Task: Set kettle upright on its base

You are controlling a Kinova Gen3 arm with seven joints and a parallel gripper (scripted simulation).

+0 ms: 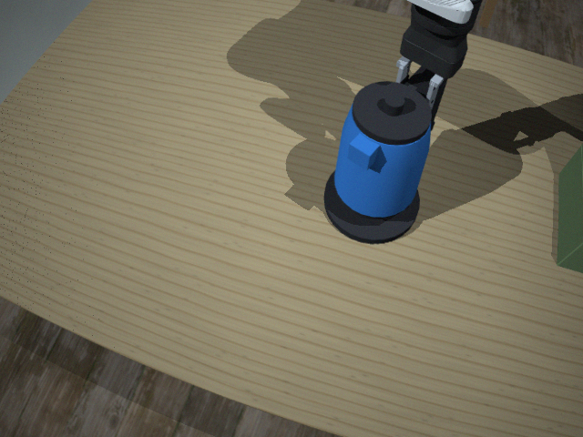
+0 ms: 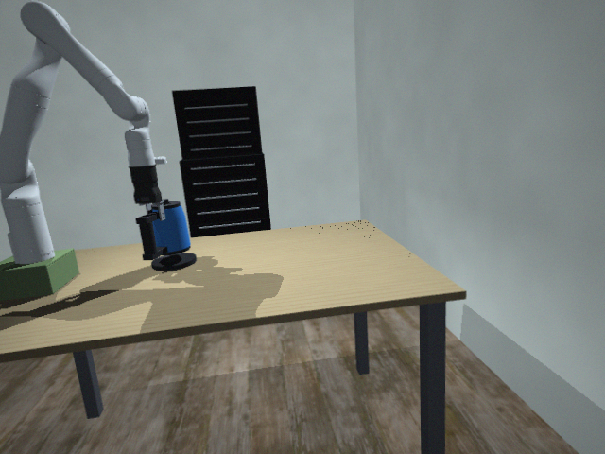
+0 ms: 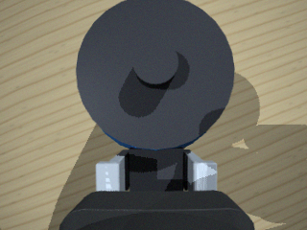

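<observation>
Now: the blue kettle 10 mm ahead of my hand, 30 mm to the left of it and 50 mm below it. Round my hand: black round base: 10 mm ahead, 60 mm to the left, 180 mm below.
</observation>
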